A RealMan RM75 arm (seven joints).
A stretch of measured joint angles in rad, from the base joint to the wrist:
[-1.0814 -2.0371 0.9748 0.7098 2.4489 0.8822 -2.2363]
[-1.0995 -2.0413 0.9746 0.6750 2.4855 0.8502 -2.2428]
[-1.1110 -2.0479 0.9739 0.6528 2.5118 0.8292 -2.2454]
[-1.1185 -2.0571 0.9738 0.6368 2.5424 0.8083 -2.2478]
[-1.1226 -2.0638 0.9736 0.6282 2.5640 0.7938 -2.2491]
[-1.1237 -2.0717 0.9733 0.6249 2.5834 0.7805 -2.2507]
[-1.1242 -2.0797 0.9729 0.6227 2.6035 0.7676 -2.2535]
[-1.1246 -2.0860 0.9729 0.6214 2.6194 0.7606 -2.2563]
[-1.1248 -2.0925 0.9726 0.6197 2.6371 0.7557 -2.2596]
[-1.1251 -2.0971 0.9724 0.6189 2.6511 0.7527 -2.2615]
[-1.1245 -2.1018 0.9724 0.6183 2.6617 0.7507 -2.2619]
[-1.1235 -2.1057 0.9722 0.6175 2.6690 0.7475 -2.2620]
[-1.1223 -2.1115 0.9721 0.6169 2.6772 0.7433 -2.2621]
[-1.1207 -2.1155 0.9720 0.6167 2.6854 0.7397 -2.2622]
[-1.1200 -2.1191 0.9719 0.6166 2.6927 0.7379 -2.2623]
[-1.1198 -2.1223 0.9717 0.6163 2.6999 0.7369 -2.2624]
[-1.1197 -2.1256 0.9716 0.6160 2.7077 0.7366 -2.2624]
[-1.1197 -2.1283 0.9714 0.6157 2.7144 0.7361 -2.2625]
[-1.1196 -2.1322 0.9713 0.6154 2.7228 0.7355 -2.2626]
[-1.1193 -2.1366 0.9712 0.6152 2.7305 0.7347 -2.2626]
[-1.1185 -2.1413 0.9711 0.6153 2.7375 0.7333 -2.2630]
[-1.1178 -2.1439 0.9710 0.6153 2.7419 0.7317 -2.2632]
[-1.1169 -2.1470 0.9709 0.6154 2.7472 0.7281 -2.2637]
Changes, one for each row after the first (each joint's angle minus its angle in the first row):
[-0.0181 -0.0042 -0.0002 -0.0348 0.0366 -0.0320 -0.0065]
[-0.0296 -0.0108 -0.0009 -0.0570 0.0629 -0.0530 -0.0091]
[-0.0371 -0.0200 -0.0010 -0.0730 0.0935 -0.0739 -0.0115]
[-0.0412 -0.0267 -0.0012 -0.0816 0.1151 -0.0884 -0.0128]
[-0.0423 -0.0346 -0.0015 -0.0849 0.1345 -0.1017 -0.0144]
[-0.0428 -0.0426 -0.0019 -0.0871 0.1546 -0.1146 -0.0172]
[-0.0432 -0.0489 -0.0019 -0.0884 0.1705 -0.1216 -0.0200]
[-0.0434 -0.0554 -0.0022 -0.0901 0.1882 -0.1265 -0.0233]
[-0.0437 -0.0600 -0.0024 -0.0909 0.2022 -0.1295 -0.0252]
[-0.0431 -0.0647 -0.0024 -0.0915 0.2128 -0.1315 -0.0256]
[-0.0421 -0.0686 -0.0026 -0.0923 0.2201 -0.1347 -0.0257]
[-0.0409 -0.0744 -0.0027 -0.0929 0.2283 -0.1389 -0.0258]
[-0.0393 -0.0784 -0.0028 -0.0931 0.2365 -0.1425 -0.0259]
[-0.0386 -0.0820 -0.0029 -0.0932 0.2438 -0.1443 -0.0260]
[-0.0384 -0.0852 -0.0031 -0.0935 0.2510 -0.1453 -0.0261]
[-0.0383 -0.0885 -0.0032 -0.0938 0.2588 -0.1456 -0.0261]
[-0.0383 -0.0912 -0.0034 -0.0941 0.2655 -0.1461 -0.0262]
[-0.0382 -0.0951 -0.0035 -0.0944 0.2739 -0.1467 -0.0263]
[-0.0379 -0.0995 -0.0036 -0.0946 0.2816 -0.1475 -0.0263]
[-0.0371 -0.1042 -0.0037 -0.0945 0.2886 -0.1489 -0.0267]
[-0.0364 -0.1068 -0.0038 -0.0945 0.2930 -0.1505 -0.0269]
[-0.0355 -0.1099 -0.0039 -0.0944 0.2983 -0.1541 -0.0274]

